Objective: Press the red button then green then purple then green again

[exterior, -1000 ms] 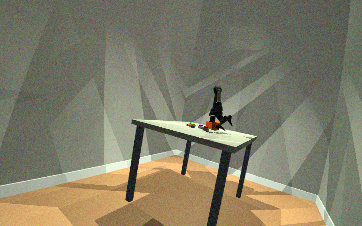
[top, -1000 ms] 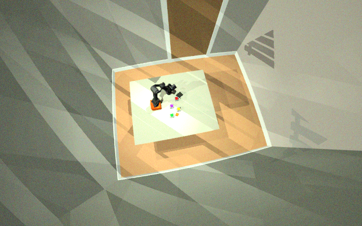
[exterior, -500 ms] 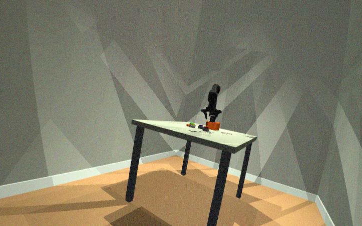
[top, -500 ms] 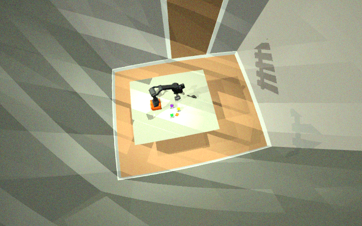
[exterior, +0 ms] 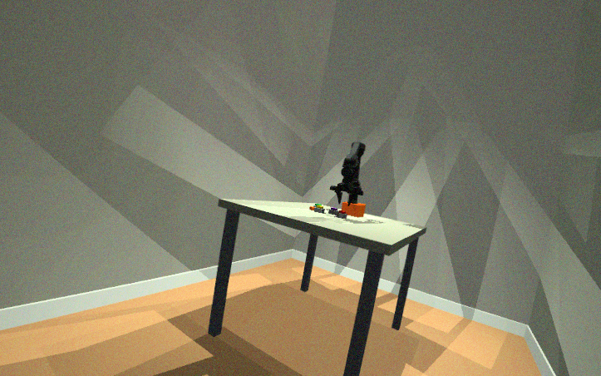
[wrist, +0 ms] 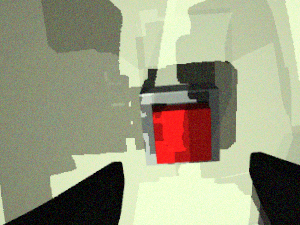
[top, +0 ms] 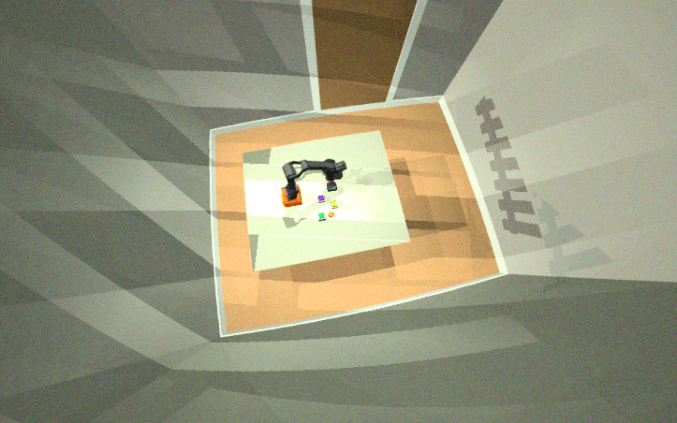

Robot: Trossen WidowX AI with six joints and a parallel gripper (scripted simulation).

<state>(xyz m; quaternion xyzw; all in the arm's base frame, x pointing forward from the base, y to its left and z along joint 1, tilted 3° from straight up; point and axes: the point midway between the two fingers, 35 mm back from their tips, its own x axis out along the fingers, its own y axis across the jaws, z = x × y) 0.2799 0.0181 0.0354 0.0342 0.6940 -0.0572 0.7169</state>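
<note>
Now: the red button 4 cm below my gripper tip. From my gripper tip the other things lie so: yellow button: 15 cm to the right, 4 cm below, 2 cm behind; then purple button: 9 cm behind, 8 cm to the right, 4 cm below; then orange block: 21 cm to the right, 6 cm below, 6 cm behind.
</note>
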